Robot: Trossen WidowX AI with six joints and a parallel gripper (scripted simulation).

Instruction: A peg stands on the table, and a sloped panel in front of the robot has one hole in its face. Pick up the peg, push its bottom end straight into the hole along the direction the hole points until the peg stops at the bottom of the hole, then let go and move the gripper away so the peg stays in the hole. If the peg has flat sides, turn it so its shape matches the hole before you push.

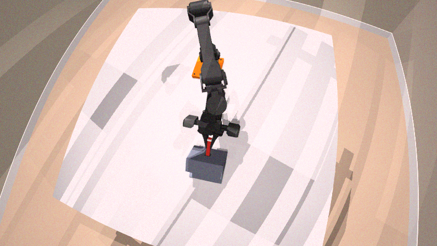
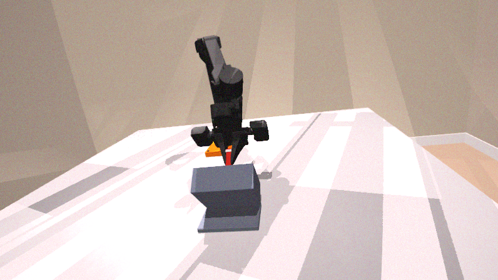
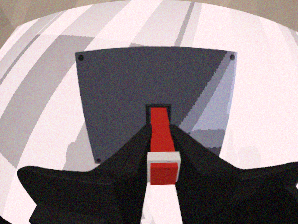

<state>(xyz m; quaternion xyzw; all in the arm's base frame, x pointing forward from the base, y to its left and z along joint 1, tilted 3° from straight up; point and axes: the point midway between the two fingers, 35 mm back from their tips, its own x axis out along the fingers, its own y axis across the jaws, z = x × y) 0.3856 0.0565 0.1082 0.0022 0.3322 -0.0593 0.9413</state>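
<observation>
The sloped panel is 40 mm below my gripper tip and 40 mm ahead of it. The rest, counted from my gripper tip: red peg 10 mm behind, 10 mm above; flat foot 100 mm below, 60 mm ahead, 10 mm to the right.
</observation>
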